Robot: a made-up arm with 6 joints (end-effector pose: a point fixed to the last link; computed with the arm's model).
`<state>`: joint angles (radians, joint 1 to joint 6).
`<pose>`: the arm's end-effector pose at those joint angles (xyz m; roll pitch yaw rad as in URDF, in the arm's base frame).
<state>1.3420 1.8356 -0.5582 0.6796 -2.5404 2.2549</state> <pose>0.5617 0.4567 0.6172 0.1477 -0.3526 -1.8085</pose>
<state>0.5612 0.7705 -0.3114 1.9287 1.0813 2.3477</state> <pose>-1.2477 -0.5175 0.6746 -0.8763 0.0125 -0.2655</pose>
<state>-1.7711 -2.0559 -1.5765 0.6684 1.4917 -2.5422</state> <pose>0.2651 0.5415 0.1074 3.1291 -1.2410 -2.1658</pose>
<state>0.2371 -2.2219 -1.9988 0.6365 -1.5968 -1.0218</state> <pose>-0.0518 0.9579 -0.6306 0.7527 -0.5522 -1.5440</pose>
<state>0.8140 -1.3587 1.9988 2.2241 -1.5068 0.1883</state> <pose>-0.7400 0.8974 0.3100 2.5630 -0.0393 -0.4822</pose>
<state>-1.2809 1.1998 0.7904 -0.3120 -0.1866 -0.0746</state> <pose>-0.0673 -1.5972 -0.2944 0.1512 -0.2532 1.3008</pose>
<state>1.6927 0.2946 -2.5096 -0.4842 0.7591 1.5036</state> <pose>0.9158 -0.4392 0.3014 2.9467 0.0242 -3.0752</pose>
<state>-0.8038 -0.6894 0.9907 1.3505 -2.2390 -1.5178</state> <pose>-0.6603 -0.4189 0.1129 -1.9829 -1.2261 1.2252</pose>
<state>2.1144 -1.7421 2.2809 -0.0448 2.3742 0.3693</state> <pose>-0.1034 0.1156 -0.7842 2.6032 -0.9196 1.8022</pose>
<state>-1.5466 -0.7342 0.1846 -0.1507 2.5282 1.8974</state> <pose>-0.4388 0.2897 0.3880 -0.7863 -0.5820 -2.1558</pose>
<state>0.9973 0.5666 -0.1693 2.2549 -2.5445 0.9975</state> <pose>0.1129 -0.1411 0.4901 0.9206 -0.2015 3.0170</pose>
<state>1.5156 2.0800 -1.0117 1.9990 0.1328 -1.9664</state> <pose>0.6874 -1.0263 1.0374 -1.7924 0.5385 1.7747</pose>
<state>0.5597 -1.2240 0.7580 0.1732 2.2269 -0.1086</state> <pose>-0.4208 0.6757 -0.3922 -3.0032 -1.1363 1.8024</pose>
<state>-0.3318 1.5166 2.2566 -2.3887 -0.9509 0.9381</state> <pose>-0.3452 -0.4163 1.1513 1.8505 0.8644 0.5281</pose>
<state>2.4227 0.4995 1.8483 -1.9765 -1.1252 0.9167</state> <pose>-0.4842 0.2381 -0.7524 -0.3674 -0.9171 0.2147</pose>
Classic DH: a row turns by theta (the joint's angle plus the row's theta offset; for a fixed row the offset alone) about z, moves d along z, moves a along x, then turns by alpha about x. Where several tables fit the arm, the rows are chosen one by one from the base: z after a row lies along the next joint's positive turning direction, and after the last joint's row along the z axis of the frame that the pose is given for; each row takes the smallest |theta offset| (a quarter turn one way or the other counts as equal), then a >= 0, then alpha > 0; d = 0 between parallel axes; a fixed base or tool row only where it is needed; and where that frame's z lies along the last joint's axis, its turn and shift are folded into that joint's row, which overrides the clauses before.
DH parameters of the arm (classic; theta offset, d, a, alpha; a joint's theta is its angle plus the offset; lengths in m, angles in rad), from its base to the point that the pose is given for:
base (fixed): -1.5708 0.186 0 1.5708
joint 1: 0 -0.088 -0.048 -1.5708
joint 2: -1.5708 0.135 0.379 1.5708
joint 3: 1.5708 -0.156 0.112 -1.5708
joint 4: 0 -0.575 0.025 -1.5708
joint 5: 0 0.077 0.111 -1.5708
joint 6: -1.5708 0.769 0.077 -1.5708
tool (fixed): 1.5708 0.061 0 0

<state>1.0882 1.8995 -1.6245 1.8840 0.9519 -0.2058</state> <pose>-0.1341 -1.1244 0.1412 2.5852 0.1308 0.8389</pose>
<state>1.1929 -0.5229 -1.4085 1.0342 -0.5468 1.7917</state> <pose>-1.0695 -0.8735 -0.1252 -2.6545 -0.1215 0.9591</pose>
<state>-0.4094 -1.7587 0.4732 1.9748 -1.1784 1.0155</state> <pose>-0.5702 1.1082 0.8891 1.4561 0.1246 -0.7289</pose>
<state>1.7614 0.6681 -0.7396 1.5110 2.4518 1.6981</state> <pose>-0.5779 0.1021 0.0746 0.6911 -1.2377 -1.7988</pose>
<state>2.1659 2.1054 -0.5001 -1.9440 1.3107 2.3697</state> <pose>1.4539 0.3904 0.7456 -2.3839 -0.2041 -3.0524</pose>
